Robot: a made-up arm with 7 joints. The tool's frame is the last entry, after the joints. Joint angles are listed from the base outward.
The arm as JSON. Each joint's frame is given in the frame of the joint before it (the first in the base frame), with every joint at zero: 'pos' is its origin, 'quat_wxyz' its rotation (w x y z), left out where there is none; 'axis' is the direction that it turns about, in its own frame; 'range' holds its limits. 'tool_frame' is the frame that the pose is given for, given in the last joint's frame.
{
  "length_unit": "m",
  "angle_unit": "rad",
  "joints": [
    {
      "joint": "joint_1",
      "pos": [
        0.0,
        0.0,
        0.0
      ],
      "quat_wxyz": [
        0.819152,
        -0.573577,
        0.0,
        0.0
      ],
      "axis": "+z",
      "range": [
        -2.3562,
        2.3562
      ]
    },
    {
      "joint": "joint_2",
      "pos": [
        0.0,
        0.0,
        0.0
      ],
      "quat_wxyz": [
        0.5,
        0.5,
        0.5,
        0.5
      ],
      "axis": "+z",
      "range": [
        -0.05,
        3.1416
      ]
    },
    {
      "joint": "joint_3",
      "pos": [
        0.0,
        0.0,
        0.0
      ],
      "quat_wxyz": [
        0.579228,
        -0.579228,
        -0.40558,
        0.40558
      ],
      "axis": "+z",
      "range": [
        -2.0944,
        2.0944
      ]
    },
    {
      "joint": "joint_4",
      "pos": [
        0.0,
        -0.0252,
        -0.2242
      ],
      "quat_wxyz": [
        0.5,
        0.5,
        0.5,
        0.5
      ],
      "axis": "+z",
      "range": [
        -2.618,
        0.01
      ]
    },
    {
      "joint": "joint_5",
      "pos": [
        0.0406,
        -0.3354,
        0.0
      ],
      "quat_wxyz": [
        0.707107,
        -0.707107,
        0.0,
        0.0
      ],
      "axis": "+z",
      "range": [
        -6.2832,
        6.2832
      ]
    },
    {
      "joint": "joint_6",
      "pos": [
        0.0,
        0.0,
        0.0
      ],
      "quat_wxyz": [
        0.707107,
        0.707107,
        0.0,
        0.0
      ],
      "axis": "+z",
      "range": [
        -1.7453,
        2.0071
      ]
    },
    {
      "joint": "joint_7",
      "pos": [
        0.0,
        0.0,
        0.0
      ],
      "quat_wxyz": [
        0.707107,
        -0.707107,
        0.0,
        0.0
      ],
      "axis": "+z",
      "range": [
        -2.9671,
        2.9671
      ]
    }
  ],
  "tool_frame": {
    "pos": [
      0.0,
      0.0,
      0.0
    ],
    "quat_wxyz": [
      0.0,
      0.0,
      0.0,
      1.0
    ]
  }
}
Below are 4 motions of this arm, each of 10 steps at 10 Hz.
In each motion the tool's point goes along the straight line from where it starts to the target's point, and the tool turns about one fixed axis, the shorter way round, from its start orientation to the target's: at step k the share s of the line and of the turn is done. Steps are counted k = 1, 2, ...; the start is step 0. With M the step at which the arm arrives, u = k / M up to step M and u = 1 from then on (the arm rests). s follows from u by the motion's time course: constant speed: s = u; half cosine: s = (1 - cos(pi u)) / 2; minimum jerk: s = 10 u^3 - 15 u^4 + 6 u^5.
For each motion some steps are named. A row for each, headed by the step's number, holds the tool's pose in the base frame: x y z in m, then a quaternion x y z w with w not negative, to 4 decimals.
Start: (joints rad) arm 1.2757 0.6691 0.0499 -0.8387 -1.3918 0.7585 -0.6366
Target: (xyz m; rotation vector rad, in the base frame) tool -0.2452 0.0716 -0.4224 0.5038 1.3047 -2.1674
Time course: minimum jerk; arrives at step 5
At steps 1, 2, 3, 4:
1: -0.3524 0.2662 -0.2975 0.1123 0.6228 -0.7244 0.2735
2: -0.3229 0.2126 -0.3319 0.1335 0.5869 -0.7496 0.2754
3: -0.2813 0.1372 -0.3803 0.1628 0.5340 -0.7820 0.2770
4: -0.2518 0.0836 -0.4147 0.1832 0.4949 -0.8029 0.2774

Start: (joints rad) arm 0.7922 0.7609 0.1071 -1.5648 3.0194 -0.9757 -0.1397
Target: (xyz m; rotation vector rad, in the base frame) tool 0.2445 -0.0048 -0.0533 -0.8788 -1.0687 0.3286
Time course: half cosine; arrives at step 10
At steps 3, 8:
3: 0.1207 0.2180 -0.2827 0.0161 -0.4659 0.8146 0.3453
8: 0.2296 0.0220 -0.0809 -0.3647 -0.5108 0.2502 0.7372

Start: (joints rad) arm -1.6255 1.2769 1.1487 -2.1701 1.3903 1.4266 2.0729
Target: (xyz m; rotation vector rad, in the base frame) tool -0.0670 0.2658 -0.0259 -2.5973 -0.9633 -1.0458
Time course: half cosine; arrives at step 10
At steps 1, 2, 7, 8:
1: -0.1999 0.1790 0.1890 -0.8395 -0.4981 -0.0496 0.2115
2: -0.1902 0.1853 0.1734 -0.8460 -0.4875 -0.0723 0.2034
7: -0.0951 0.2475 0.0195 -0.8765 -0.3654 -0.2906 0.1174
8: -0.0800 0.2573 -0.0049 -0.8756 -0.3435 -0.3237 0.1029

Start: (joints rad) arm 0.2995 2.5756 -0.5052 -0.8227 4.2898 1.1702 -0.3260
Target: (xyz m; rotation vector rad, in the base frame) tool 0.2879 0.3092 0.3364 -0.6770 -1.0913 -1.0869
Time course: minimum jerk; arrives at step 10
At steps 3, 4, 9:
3: 0.2668 0.3706 0.2861 -0.4279 -0.5620 0.1251 0.6967
4: 0.2707 0.3592 0.2954 -0.4162 -0.5643 0.0095 0.7129
9: 0.2877 0.3098 0.3359 -0.3020 -0.4854 -0.4760 0.6683

